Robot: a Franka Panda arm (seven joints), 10 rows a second.
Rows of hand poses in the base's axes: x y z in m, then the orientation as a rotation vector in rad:
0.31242 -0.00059 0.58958 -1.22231 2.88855 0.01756
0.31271 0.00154 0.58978 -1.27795 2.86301 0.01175
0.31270 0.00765 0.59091 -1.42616 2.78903 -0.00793
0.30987 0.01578 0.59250 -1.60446 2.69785 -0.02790
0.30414 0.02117 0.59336 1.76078 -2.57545 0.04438
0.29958 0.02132 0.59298 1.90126 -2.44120 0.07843
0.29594 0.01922 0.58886 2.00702 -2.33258 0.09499
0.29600 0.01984 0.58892 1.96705 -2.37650 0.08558
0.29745 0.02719 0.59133 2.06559 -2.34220 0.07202
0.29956 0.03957 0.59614 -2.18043 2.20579 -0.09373
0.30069 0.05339 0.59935 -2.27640 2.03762 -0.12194
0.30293 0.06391 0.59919 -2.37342 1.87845 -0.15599
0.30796 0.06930 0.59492 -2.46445 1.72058 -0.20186
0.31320 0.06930 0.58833 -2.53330 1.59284 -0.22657
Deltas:
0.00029 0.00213 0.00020 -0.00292 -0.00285 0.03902
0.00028 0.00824 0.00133 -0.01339 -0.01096 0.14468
-0.00255 0.01637 0.00292 -0.02765 -0.01073 0.27237
-0.00828 0.02176 0.00378 -0.04695 0.00654 0.39877
-0.01284 0.02191 0.00340 -0.07754 0.02028 0.52272
-0.01648 0.01981 -0.00072 -0.09463 0.03093 0.62026
-0.01642 0.02043 -0.00066 -0.08571 0.02656 0.58211
-0.01497 0.02778 0.00175 -0.06222 -0.00526 0.64471
-0.01286 0.04016 0.00656 -0.05335 -0.06494 0.75793
-0.01173 0.05398 0.00977 -0.05360 -0.11721 0.87909
-0.00949 0.06450 0.00961 -0.06512 -0.15414 0.99911
-0.00446 0.06989 0.00534 -0.08800 -0.18719 1.11757
0.00078 0.06989 -0.00125 -0.10039 -0.20776 1.21268

